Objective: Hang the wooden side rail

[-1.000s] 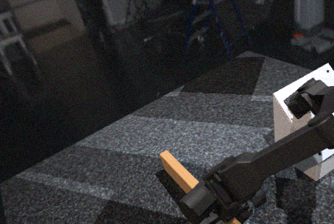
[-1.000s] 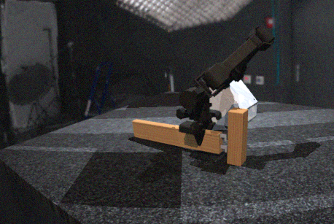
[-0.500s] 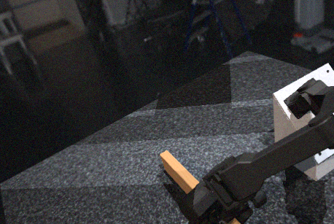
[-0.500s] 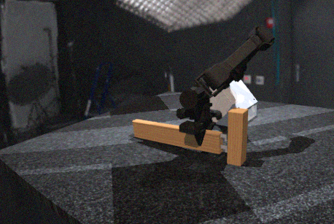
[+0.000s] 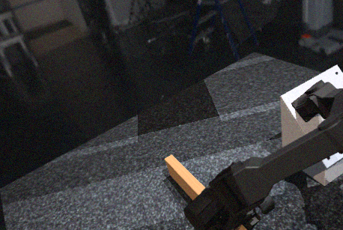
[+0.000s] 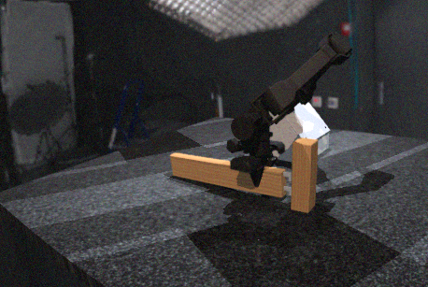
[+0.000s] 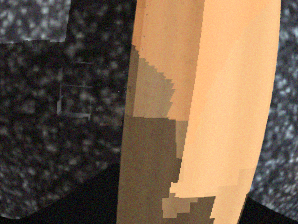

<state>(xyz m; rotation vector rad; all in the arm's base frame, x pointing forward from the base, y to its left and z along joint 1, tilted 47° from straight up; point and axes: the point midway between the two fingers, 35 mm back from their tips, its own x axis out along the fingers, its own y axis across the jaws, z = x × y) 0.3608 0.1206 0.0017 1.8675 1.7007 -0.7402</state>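
My gripper tip is 13 cm to the right of the wooden headboard post and 4 cm below it.
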